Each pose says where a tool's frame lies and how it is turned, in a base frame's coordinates. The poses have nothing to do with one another.
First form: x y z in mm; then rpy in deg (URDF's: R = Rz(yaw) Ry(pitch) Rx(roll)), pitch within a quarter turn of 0, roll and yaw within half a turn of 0.
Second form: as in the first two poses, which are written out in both.
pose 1, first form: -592.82 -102.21 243.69 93.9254 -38.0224 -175.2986
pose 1, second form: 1.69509 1.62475 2.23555 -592.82 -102.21 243.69
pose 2, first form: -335.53 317.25 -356.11 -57.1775 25.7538 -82.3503
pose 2, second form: -0.13974 1.06077 -1.04966 -335.53 317.25 -356.11
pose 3, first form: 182.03 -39.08 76.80 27.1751 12.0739 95.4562
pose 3, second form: 0.48213 0.51572 1.13278 182.03 -39.08 76.80
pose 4, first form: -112.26 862.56 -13.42 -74.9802 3.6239 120.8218
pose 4, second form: -2.62061 1.30919 -1.50532 -112.26 862.56 -13.42
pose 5, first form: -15.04 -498.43 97.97 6.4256 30.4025 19.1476
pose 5, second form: 0.11522 0.54123 0.18847 -15.04 -498.43 97.97
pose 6, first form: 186.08 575.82 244.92 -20.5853 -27.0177 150.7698
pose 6, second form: -1.20103 0.58451 -2.53793 186.08 575.82 244.92
